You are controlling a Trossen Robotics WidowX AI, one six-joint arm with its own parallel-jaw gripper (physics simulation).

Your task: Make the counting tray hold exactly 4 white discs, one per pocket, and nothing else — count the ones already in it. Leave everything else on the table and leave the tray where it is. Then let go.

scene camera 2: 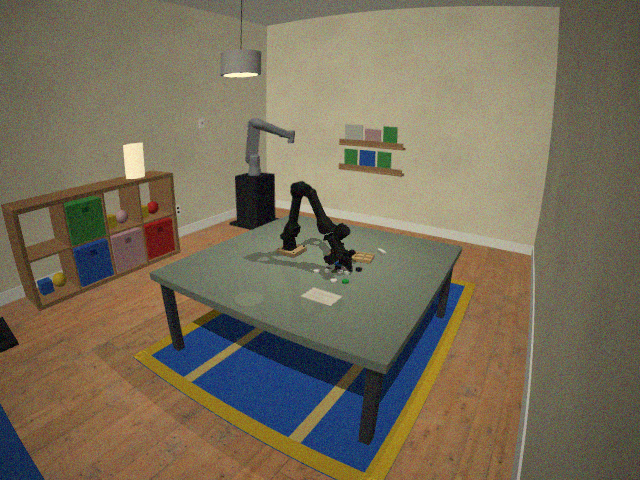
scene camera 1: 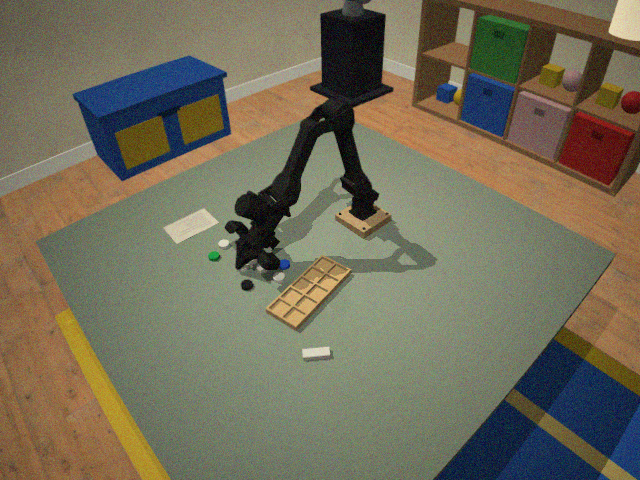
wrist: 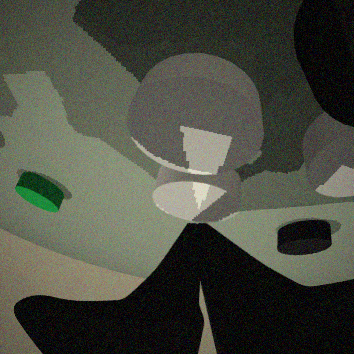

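Observation:
The wooden counting tray [scene camera 1: 282,318] [scene camera 2: 363,257] lies on the table right of the discs; its pockets look empty. My gripper [scene camera 1: 253,264] [scene camera 2: 339,268] [wrist: 195,231] is shut on nothing, low over the cluster of discs. In the wrist view one white disc [wrist: 189,200] lies just past the fingertips, a larger-looking white disc [wrist: 194,116] behind it and another white disc [wrist: 331,154] at the right. More white discs [scene camera 1: 224,243] [scene camera 1: 279,276] lie around. A green disc [scene camera 1: 214,255] [wrist: 39,191], a black disc [scene camera 1: 247,285] [wrist: 304,237] and a blue disc [scene camera 1: 285,264] lie nearby.
A white sheet of paper [scene camera 1: 190,225] [scene camera 2: 322,296] lies left of the discs. A small white block [scene camera 1: 316,352] [scene camera 2: 381,250] lies in front of the tray. The arm's wooden base [scene camera 1: 363,220] stands behind the tray.

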